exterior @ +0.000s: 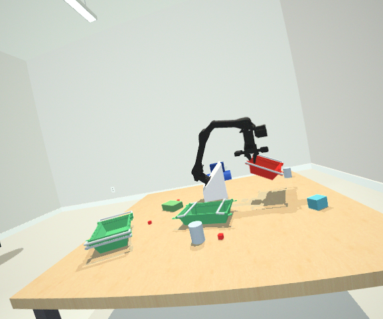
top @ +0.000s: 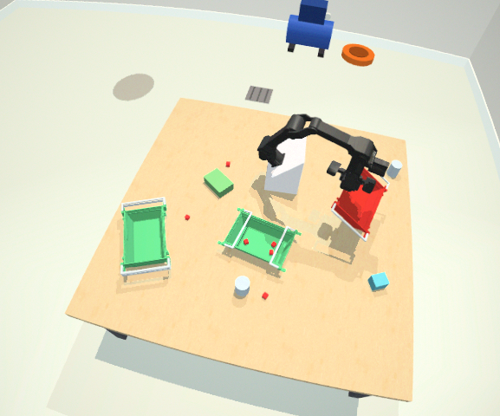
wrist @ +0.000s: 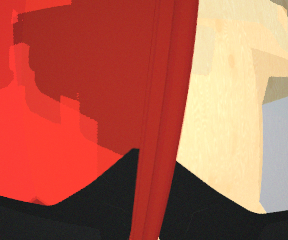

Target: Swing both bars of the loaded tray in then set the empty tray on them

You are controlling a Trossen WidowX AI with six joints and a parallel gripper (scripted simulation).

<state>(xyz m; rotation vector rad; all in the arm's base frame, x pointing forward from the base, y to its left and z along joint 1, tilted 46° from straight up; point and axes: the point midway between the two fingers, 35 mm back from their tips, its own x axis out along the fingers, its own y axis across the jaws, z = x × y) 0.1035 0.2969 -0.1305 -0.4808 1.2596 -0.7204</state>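
Now: gripper tip 20 mm short of the red tray and 70 mm to the right of it. From my gripper tip the other things lie so: cyan cube: 270 mm ahead, 220 mm to the left, 160 mm below; flat green block: 20 mm ahead, 540 mm to the right, 160 mm below.
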